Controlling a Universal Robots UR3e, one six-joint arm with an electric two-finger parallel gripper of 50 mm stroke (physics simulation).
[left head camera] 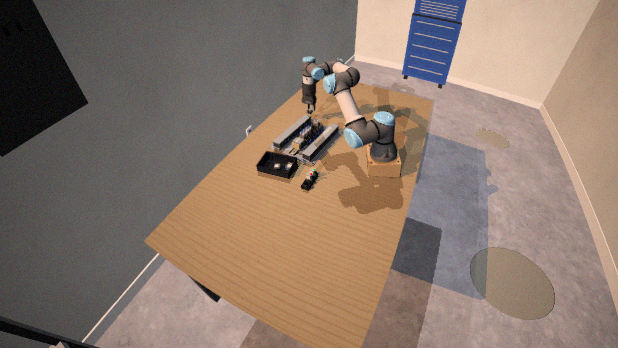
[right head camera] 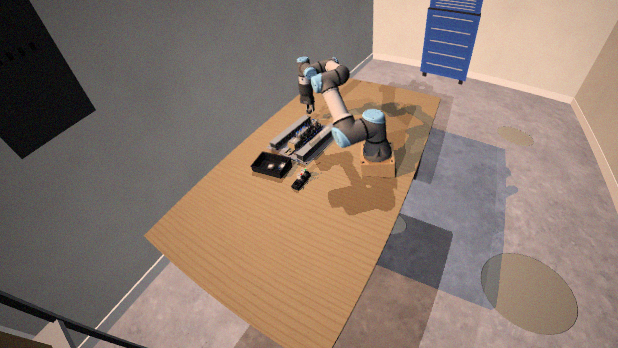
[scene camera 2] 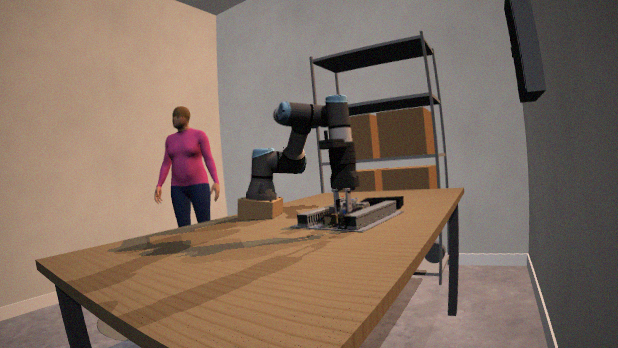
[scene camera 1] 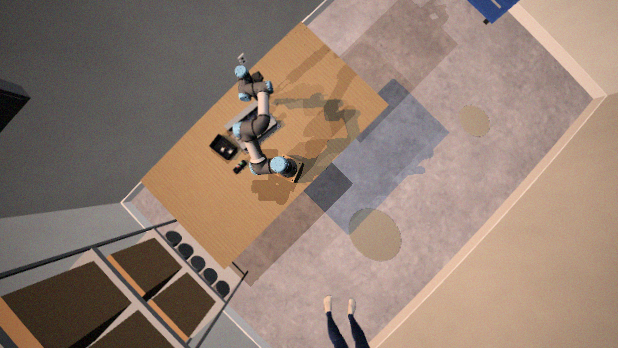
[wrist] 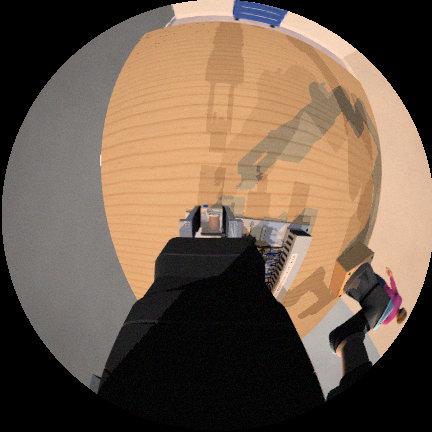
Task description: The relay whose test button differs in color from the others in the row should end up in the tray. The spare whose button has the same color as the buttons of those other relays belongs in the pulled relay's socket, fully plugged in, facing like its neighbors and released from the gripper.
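Frame: origin at the arm's base, x ahead, y left, z up, level; centimetres.
Seen in the pictures: gripper, fingertip midpoint: (left head camera: 311, 110) (right head camera: 310, 110) (scene camera 2: 343, 211) (wrist: 211, 213); arm's base at its link origin: (left head camera: 383, 153) (right head camera: 377, 152) (scene camera 2: 261, 198) (scene camera 1: 287, 168) (wrist: 356, 277).
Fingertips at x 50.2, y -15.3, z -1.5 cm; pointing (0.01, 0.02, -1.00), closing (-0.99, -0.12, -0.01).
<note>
Pixels of each thing's top centre, then the offset from my fingertips to it. "spot": a spot on its surface instead.
- relay at its top centre: (wrist: 210, 224) (scene camera 2: 344, 206) dx -0.1, dy +1.1, dz +1.2 cm
- relay row at a spot on its surface: (right head camera: 308, 131) (left head camera: 311, 131) spot: dx -10.6, dy +15.8, dz -1.5 cm
- black tray at its top centre: (scene camera 2: 382, 198) (left head camera: 276, 161) (right head camera: 270, 161) (scene camera 1: 222, 146) dx -9.2, dy +43.0, dz -2.6 cm
- black spare holder at its top centre: (left head camera: 309, 177) (right head camera: 300, 177) dx -27.2, dy +42.5, dz -3.9 cm
My gripper (left head camera: 310, 110) (right head camera: 309, 109) (scene camera 2: 343, 202) (wrist: 211, 213) is shut on a relay (wrist: 213, 221) with a clear case, a copper-coloured coil and a blue button. It points down at the far end of the panel, low between the ducts in scene camera 2; whether the relay touches a socket cannot be told. The relay row (left head camera: 312, 131) (right head camera: 310, 131) runs between two grey ducts; blue shows along it, but single buttons are too small to tell. The black tray (left head camera: 266, 169) (right head camera: 260, 168) holds two pale things. A black spare holder (left head camera: 306, 185) (right head camera: 298, 184) (scene camera 1: 239, 168) bears red and green spots.
The grey ducts (left head camera: 292, 132) (left head camera: 321, 142) flank the row. The arm's wooden base block (left head camera: 383, 168) (scene camera 2: 260, 209) stands to the side of the panel. A wall socket (left head camera: 248, 130) is beside the table edge. A person (scene camera 2: 187, 157) and a shelf rack (scene camera 2: 372, 55) stand beyond the table.
</note>
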